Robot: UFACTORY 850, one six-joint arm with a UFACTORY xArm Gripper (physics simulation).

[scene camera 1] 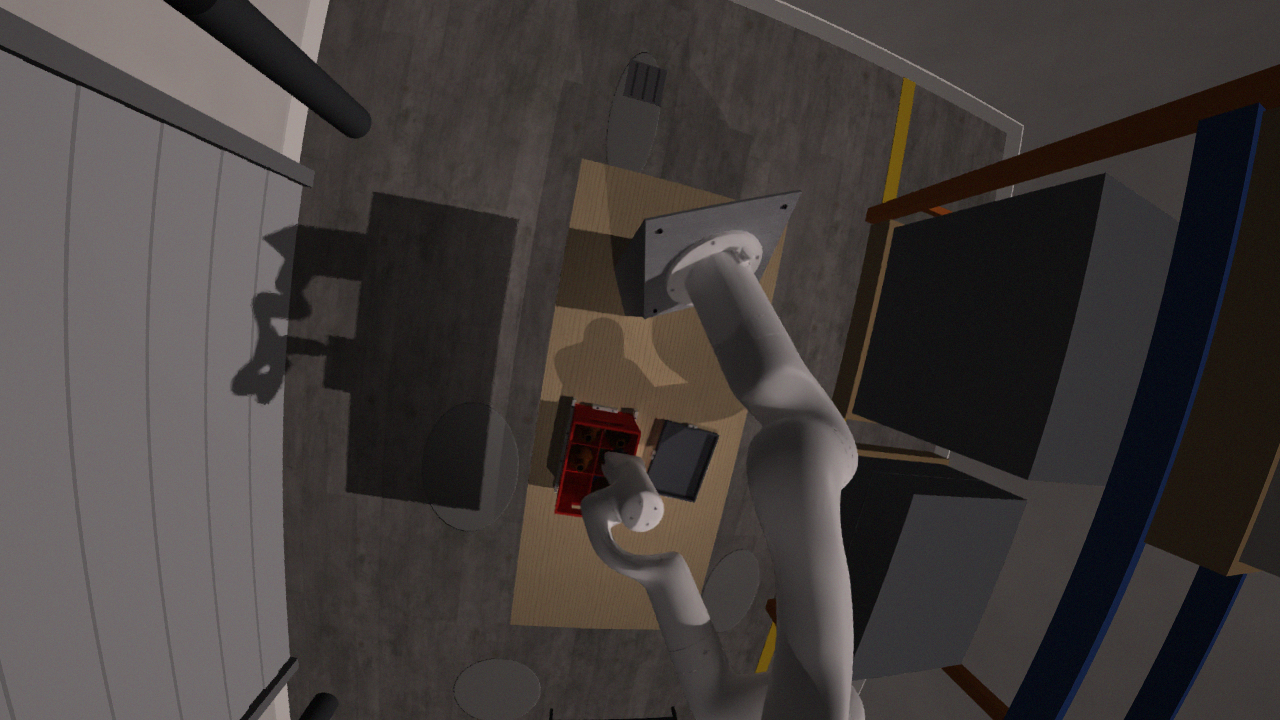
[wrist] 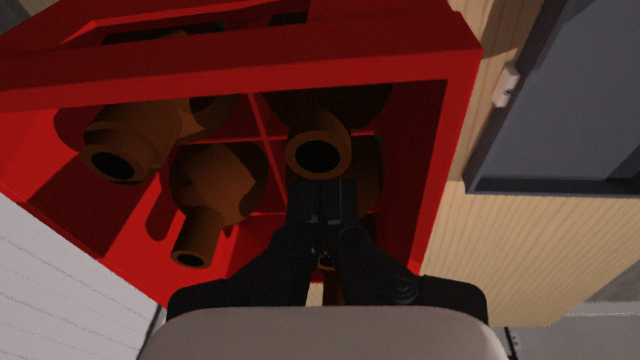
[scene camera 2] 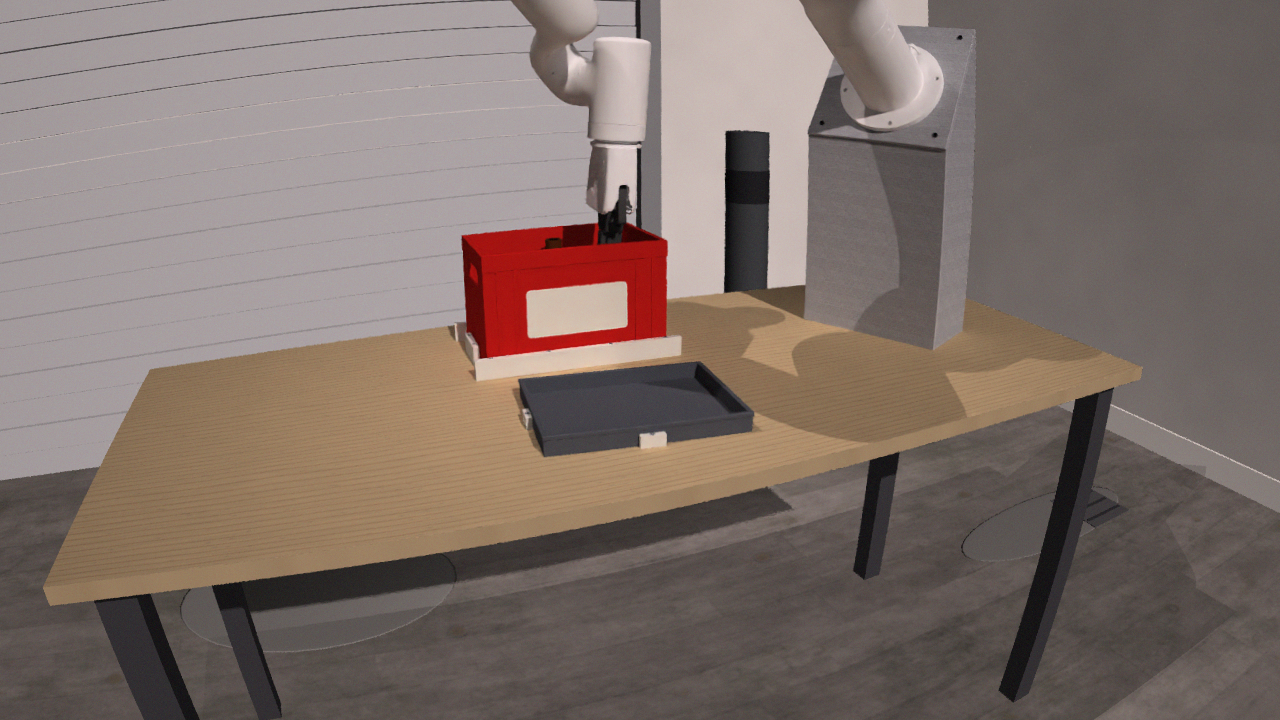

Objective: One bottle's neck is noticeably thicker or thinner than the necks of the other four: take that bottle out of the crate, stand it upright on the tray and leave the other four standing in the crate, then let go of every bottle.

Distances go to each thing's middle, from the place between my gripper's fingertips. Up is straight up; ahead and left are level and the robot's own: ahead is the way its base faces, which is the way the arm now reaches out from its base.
Right now the white strip (scene camera 2: pixel 538 362) is 4 cm ahead of my hand, 7 cm to the left of it and 13 cm below it.
